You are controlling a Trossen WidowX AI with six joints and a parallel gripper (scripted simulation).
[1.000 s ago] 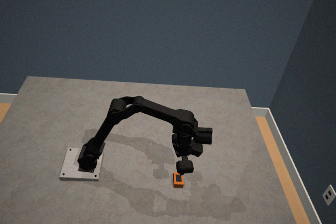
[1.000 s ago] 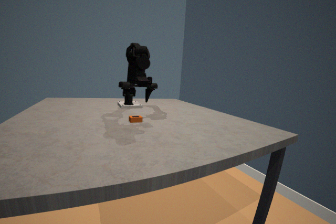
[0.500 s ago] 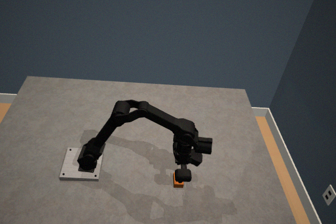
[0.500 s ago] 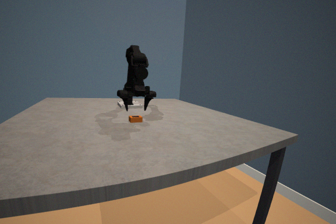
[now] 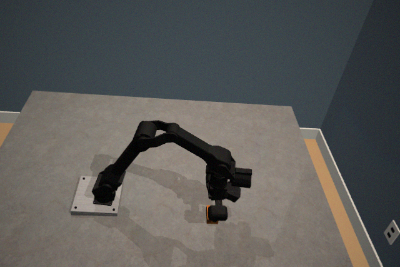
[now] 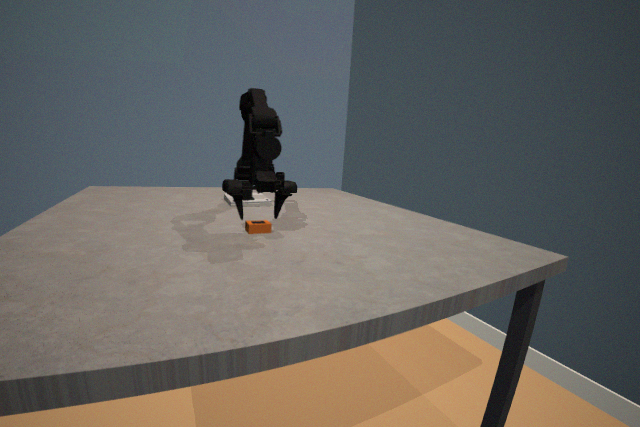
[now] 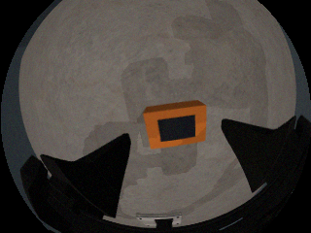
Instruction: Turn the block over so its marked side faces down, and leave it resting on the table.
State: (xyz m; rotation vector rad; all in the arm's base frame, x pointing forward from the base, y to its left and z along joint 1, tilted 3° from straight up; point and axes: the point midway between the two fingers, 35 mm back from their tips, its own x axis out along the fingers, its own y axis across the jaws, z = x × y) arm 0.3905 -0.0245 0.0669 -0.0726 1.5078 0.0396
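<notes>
Right now my gripper tip is 2 cm above the orange block.
</notes>
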